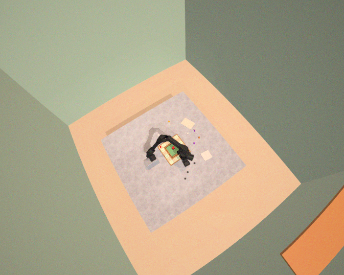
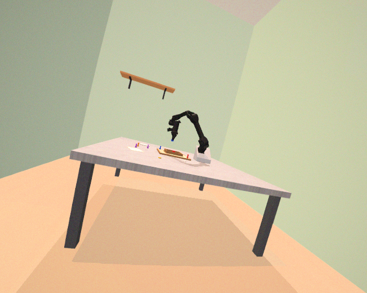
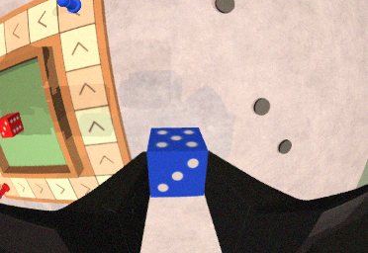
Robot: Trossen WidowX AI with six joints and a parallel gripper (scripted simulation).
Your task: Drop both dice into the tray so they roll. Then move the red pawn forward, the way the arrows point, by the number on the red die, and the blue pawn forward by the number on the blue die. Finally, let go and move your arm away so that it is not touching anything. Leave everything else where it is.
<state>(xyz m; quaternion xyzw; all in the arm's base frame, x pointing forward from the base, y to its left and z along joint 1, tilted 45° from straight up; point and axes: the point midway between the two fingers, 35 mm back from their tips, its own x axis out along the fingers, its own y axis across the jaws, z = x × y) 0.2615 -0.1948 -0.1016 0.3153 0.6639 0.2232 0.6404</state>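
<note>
Right now my gripper tip is 110 mm past the red pawn, 320 mm to the right of it and 100 mm above it. The rest, counted from my gripper tip: orange pawn: 340 mm ahead, 140 mm to the left, 110 mm below; then blue pawn: 120 mm ahead, 90 mm to the left, 100 mm below; then green tray: 10 mm ahead, 200 mm to the left, 120 mm below.
</note>
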